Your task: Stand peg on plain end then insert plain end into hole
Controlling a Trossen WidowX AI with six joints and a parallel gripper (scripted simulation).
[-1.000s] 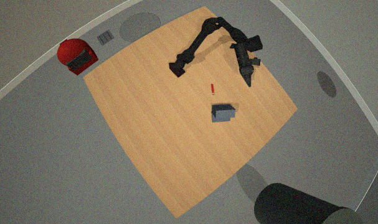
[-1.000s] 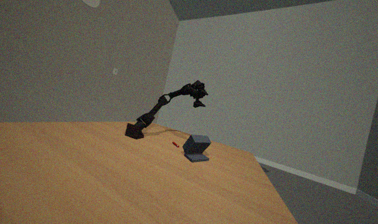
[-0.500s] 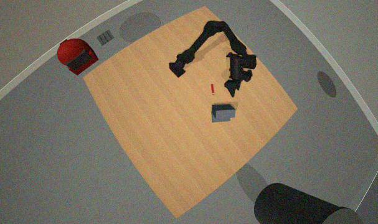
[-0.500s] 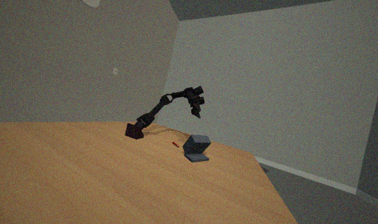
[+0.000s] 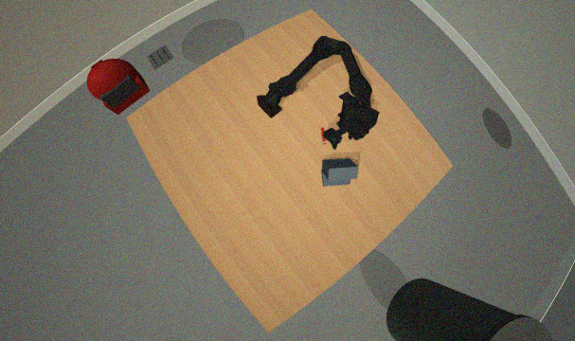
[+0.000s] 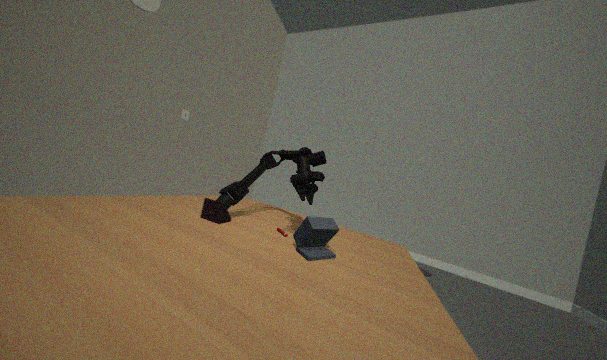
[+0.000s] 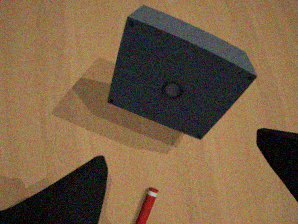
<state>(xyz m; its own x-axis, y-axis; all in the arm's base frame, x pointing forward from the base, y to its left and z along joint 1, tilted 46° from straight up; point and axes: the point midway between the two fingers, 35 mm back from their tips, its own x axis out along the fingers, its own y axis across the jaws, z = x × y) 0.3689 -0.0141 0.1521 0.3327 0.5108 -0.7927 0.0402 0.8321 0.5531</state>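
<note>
Now: gripper tip 160 mm above the red peg, 80 mm past it and 20 mm to the right of it. The rest, counted from my gripper tip: blue-grey sloped panel: 90 mm below, 70 mm ahead, 40 mm to the right.
</note>
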